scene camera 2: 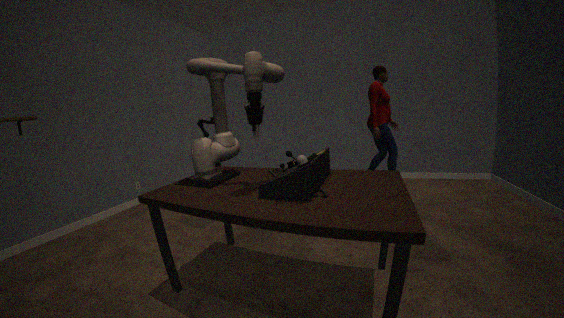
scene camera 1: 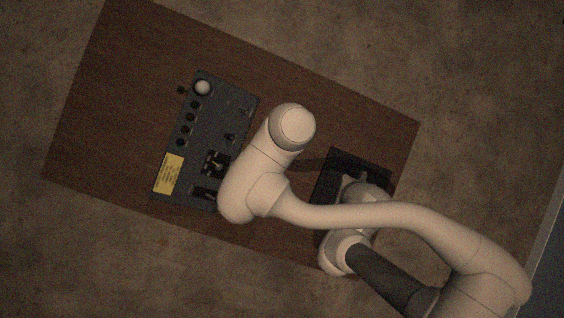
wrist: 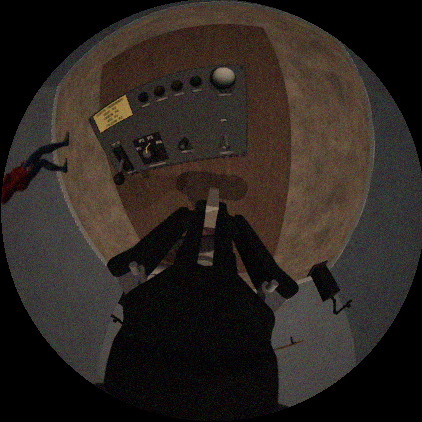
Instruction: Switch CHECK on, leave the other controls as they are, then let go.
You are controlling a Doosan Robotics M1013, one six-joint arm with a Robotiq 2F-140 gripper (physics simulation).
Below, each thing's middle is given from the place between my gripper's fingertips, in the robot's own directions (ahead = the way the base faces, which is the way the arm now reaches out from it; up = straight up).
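I see the sloped control panel (scene camera 1: 210, 112), which is 130 mm to the left of my hand, 200 mm ahead of it and 180 mm below it.
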